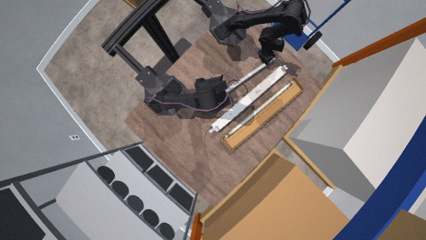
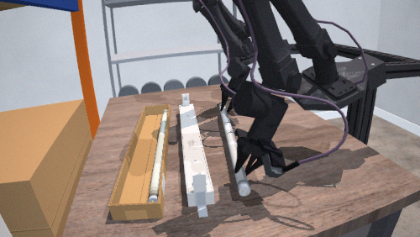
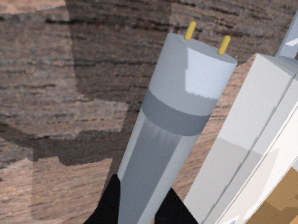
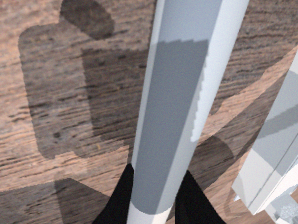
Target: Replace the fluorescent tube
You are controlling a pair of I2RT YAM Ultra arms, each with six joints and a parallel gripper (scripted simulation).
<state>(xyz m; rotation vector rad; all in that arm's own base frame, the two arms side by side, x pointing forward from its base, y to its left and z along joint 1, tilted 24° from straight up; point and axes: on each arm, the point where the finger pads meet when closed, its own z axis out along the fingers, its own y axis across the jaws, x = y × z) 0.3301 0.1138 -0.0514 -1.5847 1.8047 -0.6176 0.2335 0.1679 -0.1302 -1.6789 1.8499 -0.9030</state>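
Now: right hand 5 cm short of the LED tube, 21 cm to the right of it and 1 cm above it. The rest, counted from my right hand: old fluorescent tube (27 cm ahead, 17 cm to the left, 2 cm below); carton (31 cm ahead, 16 cm to the left, 1 cm below); grey light fixture (17 cm ahead, 17 cm to the left, 2 cm above).
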